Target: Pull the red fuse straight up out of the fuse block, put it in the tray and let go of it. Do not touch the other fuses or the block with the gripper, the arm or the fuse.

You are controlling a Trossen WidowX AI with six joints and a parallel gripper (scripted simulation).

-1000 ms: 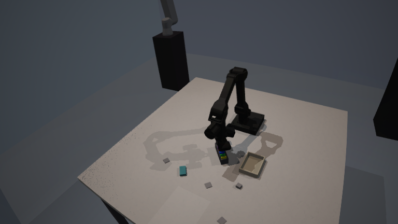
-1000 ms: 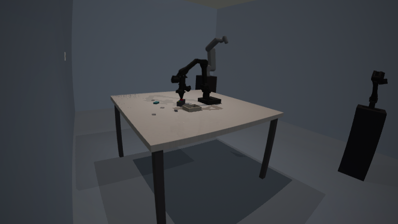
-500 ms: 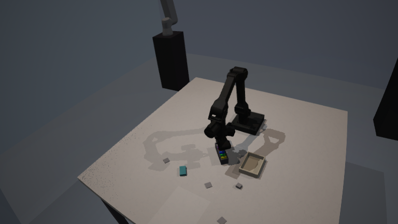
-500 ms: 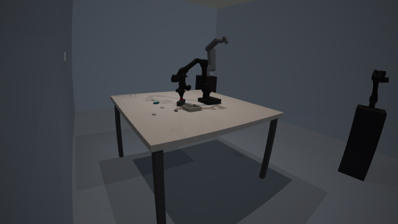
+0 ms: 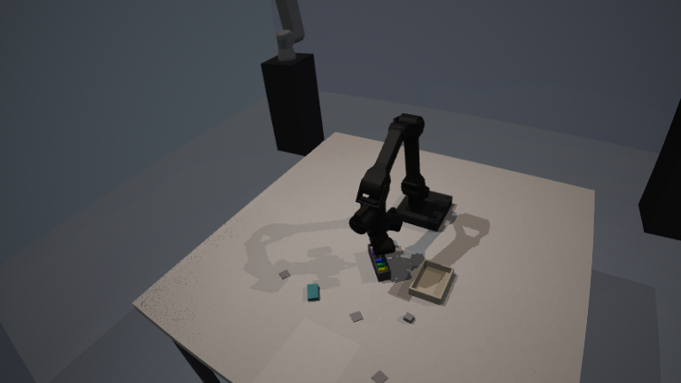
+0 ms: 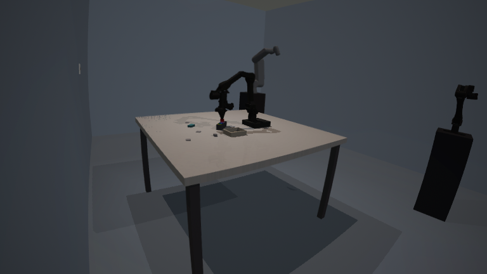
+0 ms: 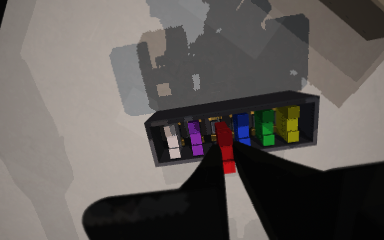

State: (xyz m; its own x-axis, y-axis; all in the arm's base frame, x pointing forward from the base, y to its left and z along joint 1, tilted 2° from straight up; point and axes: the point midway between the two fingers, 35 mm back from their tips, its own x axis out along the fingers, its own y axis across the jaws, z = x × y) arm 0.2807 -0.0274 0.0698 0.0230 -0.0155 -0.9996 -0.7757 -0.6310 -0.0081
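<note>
Now: gripper tip 40 mm above the blue fuse, 20 mm short of it and 10 mm to the right of it. From my gripper tip the other things lie so: red fuse: 10 mm below; then green fuse: 40 mm below, 30 mm ahead, 20 mm to the left; then purple fuse: 40 mm below, 20 mm behind, 10 mm to the right.
</note>
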